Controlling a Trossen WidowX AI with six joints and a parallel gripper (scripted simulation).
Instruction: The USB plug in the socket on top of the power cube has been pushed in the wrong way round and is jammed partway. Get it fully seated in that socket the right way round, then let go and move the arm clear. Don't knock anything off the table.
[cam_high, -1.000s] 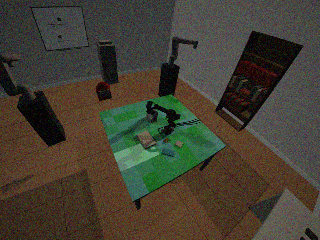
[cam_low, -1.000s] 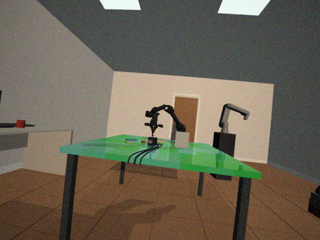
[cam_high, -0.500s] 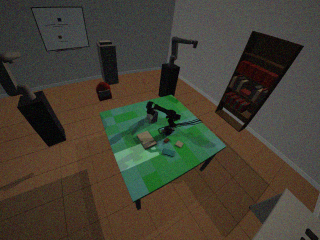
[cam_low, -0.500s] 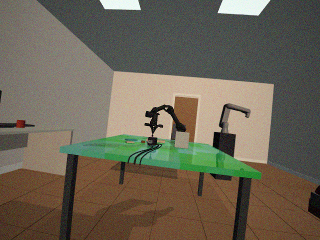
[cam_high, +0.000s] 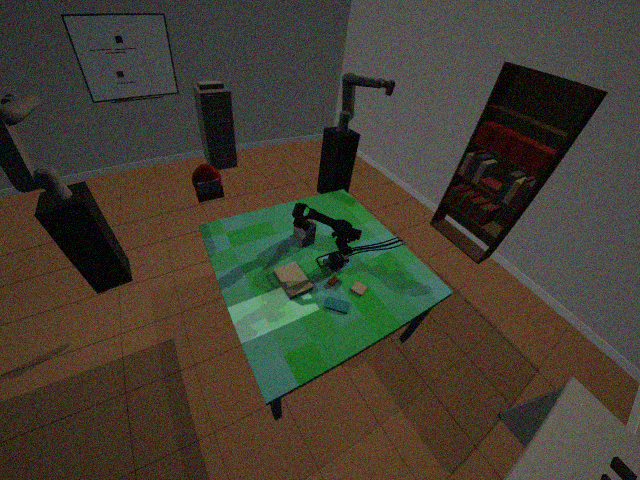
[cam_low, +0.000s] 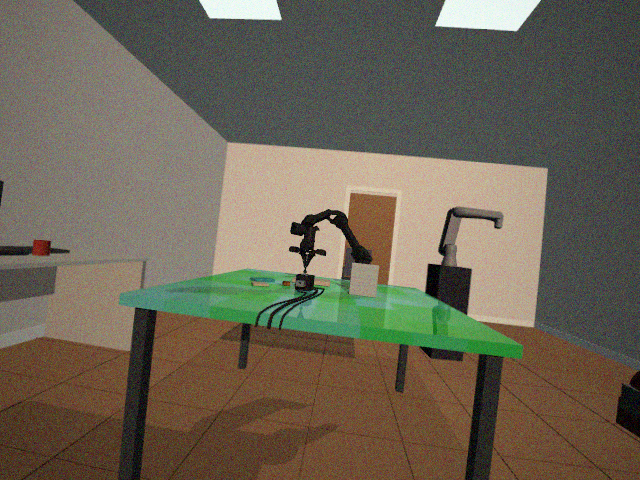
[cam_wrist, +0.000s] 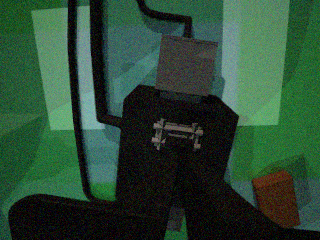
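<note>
My gripper tip is now 5 cm above the socket. The rest, counted from my gripper tip: small block: 12 cm to the right, 11 cm below, 10 cm ahead.
</note>
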